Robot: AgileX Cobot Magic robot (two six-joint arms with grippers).
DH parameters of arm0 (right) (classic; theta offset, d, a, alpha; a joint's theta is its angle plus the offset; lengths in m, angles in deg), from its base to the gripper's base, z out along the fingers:
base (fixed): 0 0 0 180
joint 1: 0 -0.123 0 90
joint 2: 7.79 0 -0.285 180
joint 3: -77.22 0 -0.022 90
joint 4: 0 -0.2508 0 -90
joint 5: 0 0 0.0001 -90
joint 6: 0 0.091 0 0
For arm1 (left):
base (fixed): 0 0 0 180
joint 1: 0 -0.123 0 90
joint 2: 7.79 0 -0.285 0
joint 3: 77.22 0 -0.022 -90
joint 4: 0 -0.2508 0 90
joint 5: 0 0 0.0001 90
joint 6: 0 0.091 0 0
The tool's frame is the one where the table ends.
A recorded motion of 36 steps. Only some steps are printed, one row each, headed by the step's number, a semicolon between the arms.
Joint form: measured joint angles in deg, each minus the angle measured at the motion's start. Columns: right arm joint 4, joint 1, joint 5, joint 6, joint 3, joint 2; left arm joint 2, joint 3, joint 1, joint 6, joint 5, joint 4.
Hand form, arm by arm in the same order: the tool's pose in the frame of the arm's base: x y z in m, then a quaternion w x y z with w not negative. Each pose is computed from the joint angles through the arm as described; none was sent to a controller.
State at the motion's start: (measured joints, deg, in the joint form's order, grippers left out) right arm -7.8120 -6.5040 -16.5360 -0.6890 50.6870 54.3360; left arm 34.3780 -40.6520 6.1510 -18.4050 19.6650 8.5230
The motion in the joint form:
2: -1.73 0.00 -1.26 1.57 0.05 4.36; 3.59 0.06 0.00 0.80 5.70 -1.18
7: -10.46 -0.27 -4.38 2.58 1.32 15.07; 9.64 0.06 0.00 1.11 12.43 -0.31
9: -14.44 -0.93 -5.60 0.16 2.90 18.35; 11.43 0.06 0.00 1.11 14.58 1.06
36: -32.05 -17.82 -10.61 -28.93 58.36 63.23; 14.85 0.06 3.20 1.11 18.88 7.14
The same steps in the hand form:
2: 0.2210 0.0299 0.3613 0.56071 0.01044 0.82161 0.10223; 0.1321 -0.0193 0.3547 0.56415 -0.11085 0.79901 -0.17616
7: 0.2598 0.0411 0.3200 0.45822 0.06652 0.87263 0.15535; 0.1506 -0.0232 0.3300 0.47156 -0.11774 0.85873 -0.16233
9: 0.2714 0.0485 0.3129 0.43401 0.06549 0.88189 0.17211; 0.1549 -0.0253 0.3225 0.43954 -0.12464 0.87380 -0.16654
36: 0.4404 0.2284 0.3251 0.47793 -0.20419 0.81269 0.26348; 0.1594 -0.0418 0.3090 0.36279 -0.12561 0.89915 -0.21006

